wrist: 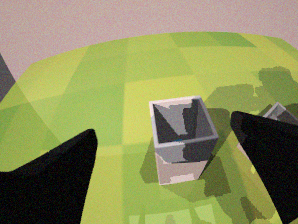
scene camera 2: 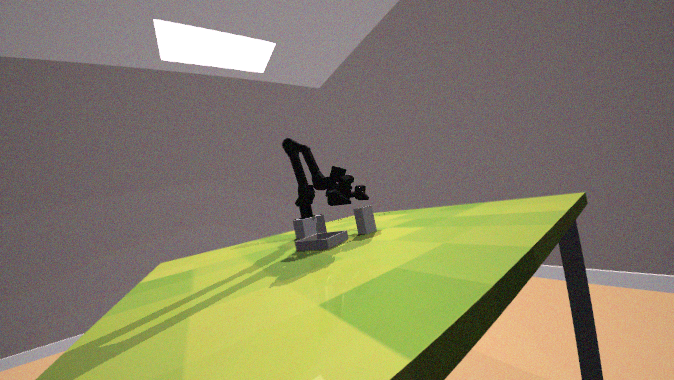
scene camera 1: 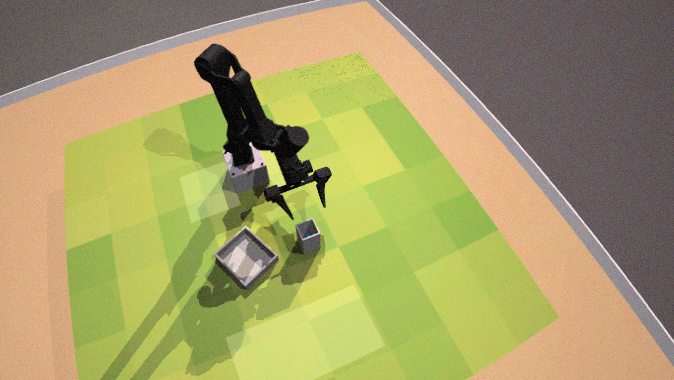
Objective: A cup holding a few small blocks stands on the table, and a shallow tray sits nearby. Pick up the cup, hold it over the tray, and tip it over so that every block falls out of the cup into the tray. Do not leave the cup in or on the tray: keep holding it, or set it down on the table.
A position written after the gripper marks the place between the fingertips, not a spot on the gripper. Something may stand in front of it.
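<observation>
Gripper [scene camera 1: 309, 213], [wrist: 166, 127], [scene camera 2: 359, 200]: open, holds nothing. Grey square cup [wrist: 186, 118]: visible.
</observation>
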